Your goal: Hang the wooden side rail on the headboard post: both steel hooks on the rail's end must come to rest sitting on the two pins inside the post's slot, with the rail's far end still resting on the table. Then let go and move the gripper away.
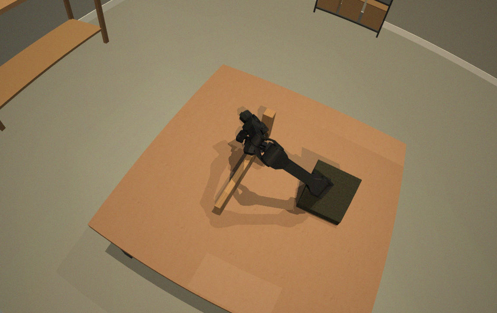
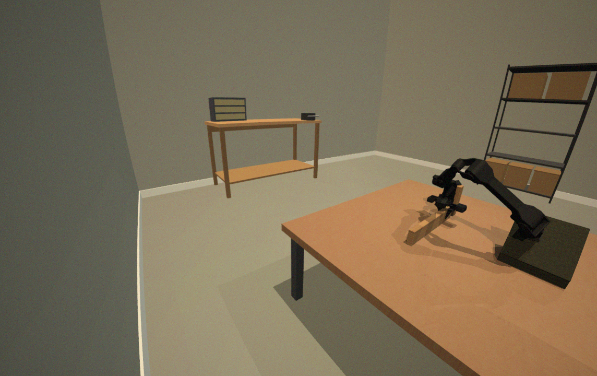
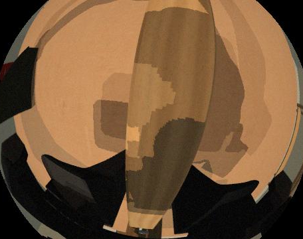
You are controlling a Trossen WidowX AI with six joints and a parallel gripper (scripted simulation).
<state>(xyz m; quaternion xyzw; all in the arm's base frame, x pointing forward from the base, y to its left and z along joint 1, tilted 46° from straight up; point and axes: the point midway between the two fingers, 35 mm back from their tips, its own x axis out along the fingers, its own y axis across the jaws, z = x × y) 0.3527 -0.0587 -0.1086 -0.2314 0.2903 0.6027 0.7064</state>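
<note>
Right now the wooden headboard post is 140 mm to the right of my gripper tip, 60 mm above it and 10 mm behind it.
</note>
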